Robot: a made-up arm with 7 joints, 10 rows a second.
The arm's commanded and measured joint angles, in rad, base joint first. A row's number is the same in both.
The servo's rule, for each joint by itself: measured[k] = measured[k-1] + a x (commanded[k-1-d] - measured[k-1]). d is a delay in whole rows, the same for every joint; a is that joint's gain. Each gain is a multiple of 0.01, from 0.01 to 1. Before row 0 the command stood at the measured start. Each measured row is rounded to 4 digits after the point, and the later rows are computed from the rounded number. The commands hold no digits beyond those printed.
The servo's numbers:
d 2
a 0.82 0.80 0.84 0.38 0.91 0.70 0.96
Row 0, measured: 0.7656, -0.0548, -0.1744, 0.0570, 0.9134, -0.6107, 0.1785
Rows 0 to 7, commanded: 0.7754, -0.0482, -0.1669, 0.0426, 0.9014, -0.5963, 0.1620; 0.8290, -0.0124, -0.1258, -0.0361, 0.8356, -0.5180, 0.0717; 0.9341, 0.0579, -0.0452, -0.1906, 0.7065, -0.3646, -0.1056; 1.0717, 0.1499, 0.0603, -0.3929, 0.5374, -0.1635, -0.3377; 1.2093, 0.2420, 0.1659, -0.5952, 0.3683, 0.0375, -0.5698; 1.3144, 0.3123, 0.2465, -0.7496, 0.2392, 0.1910, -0.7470; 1.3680, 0.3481, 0.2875, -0.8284, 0.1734, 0.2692, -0.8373; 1.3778, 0.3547, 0.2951, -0.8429, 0.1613, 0.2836, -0.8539
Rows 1 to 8, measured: 0.7656, -0.0548, -0.1744, 0.0570, 0.9134, -0.6107, 0.1785; 0.7656, -0.0548, -0.1744, 0.0570, 0.9134, -0.6107, 0.1785; 0.7736, -0.0495, -0.1681, 0.0515, 0.9025, -0.6006, 0.1627; 0.8190, -0.0198, -0.1326, 0.0182, 0.8416, -0.5428, 0.0753; 0.9134, 0.0424, -0.0592, -0.0611, 0.7187, -0.4181, -0.0984; 1.0432, 0.1284, 0.0412, -0.1872, 0.5537, -0.2399, -0.3281; 1.1794, 0.2193, 0.1459, -0.3422, 0.3850, -0.0457, -0.5601; 1.2901, 0.2937, 0.2304, -0.4970, 0.2523, 0.1200, -0.7395
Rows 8 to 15, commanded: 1.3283, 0.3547, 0.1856, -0.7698, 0.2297, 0.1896, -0.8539; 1.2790, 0.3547, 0.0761, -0.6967, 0.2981, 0.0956, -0.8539; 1.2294, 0.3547, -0.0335, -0.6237, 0.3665, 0.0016, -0.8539; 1.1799, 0.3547, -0.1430, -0.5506, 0.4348, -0.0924, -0.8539; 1.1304, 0.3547, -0.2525, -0.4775, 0.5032, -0.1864, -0.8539; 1.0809, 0.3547, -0.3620, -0.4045, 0.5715, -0.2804, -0.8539; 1.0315, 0.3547, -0.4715, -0.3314, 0.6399, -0.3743, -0.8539; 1.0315, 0.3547, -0.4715, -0.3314, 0.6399, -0.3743, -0.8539
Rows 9 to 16, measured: 1.3540, 0.3372, 0.2784, -0.6229, 0.1805, 0.2244, -0.8334; 1.3735, 0.3512, 0.2924, -0.7065, 0.1630, 0.2658, -0.8531; 1.3364, 0.3540, 0.2027, -0.7306, 0.2237, 0.2125, -0.8539; 1.2893, 0.3546, 0.0964, -0.7177, 0.2914, 0.1307, -0.8539; 1.2402, 0.3547, -0.0127, -0.6820, 0.3597, 0.0403, -0.8539; 1.1908, 0.3547, -0.1222, -0.6321, 0.4280, -0.0526, -0.8539; 1.1413, 0.3547, -0.2317, -0.5734, 0.4964, -0.1463, -0.8539; 1.0918, 0.3547, -0.3412, -0.5092, 0.5647, -0.2402, -0.8539
